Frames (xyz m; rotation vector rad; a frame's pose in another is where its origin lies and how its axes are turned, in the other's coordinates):
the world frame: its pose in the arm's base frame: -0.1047 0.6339 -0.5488 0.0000 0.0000 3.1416
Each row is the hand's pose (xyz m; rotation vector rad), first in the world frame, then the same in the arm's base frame.
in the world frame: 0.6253 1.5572 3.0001 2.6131 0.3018 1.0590
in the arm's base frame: -0.7300 -0.9233 2.4513 0.2700 -2.3377 -0.3911
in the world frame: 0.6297 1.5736 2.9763 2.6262 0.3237 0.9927
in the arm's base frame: -0.7344 -0.9397 2.4275 0.2934 -2.3807 -0.4074
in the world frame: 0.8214 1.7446 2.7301 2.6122 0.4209 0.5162
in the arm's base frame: -0.9261 -1.1107 2.1813 0.4287 -2.6606 -0.6224
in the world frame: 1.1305 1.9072 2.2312 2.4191 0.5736 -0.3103
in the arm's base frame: -1.2352 -1.2733 1.6824 -0.6363 2.6835 0.9151
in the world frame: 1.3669 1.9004 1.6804 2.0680 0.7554 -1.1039
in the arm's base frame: -1.4716 -1.2665 1.1316 -0.7241 1.9822 0.8333
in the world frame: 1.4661 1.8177 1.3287 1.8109 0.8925 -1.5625
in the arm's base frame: -1.5708 -1.1838 0.7799 -0.7802 1.5830 0.6765
